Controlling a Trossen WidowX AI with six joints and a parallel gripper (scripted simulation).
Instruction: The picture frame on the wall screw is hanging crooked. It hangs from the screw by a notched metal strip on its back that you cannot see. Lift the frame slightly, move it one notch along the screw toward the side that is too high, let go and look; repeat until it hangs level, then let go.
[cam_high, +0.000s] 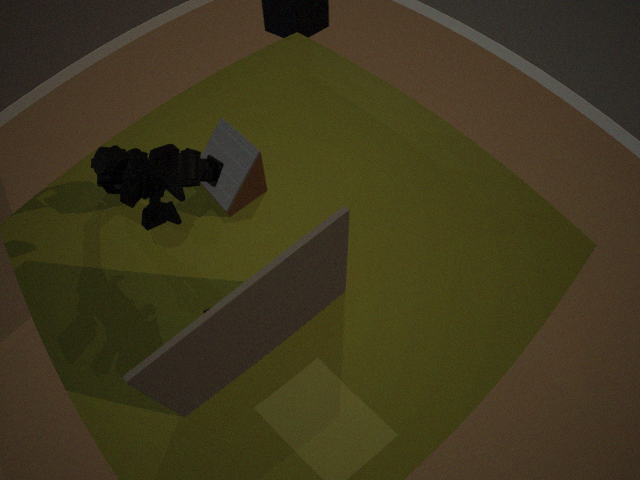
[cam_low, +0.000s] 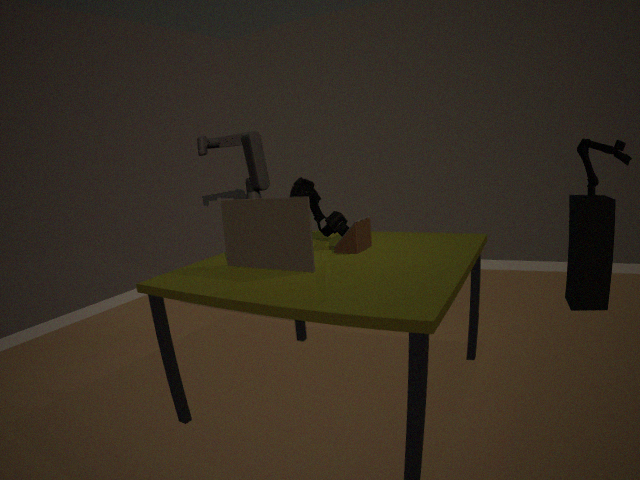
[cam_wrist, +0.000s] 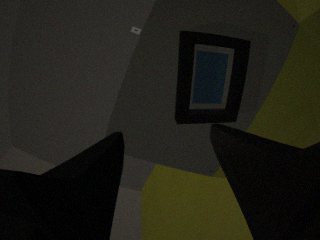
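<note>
The dark picture frame lies 200 mm ahead of my gripper tip, 100 mm below it and 50 mm to the right of it. From my gripper tip the other things lie so: upright board (210 mm ahead, 110 mm below, 50 mm to the right).
</note>
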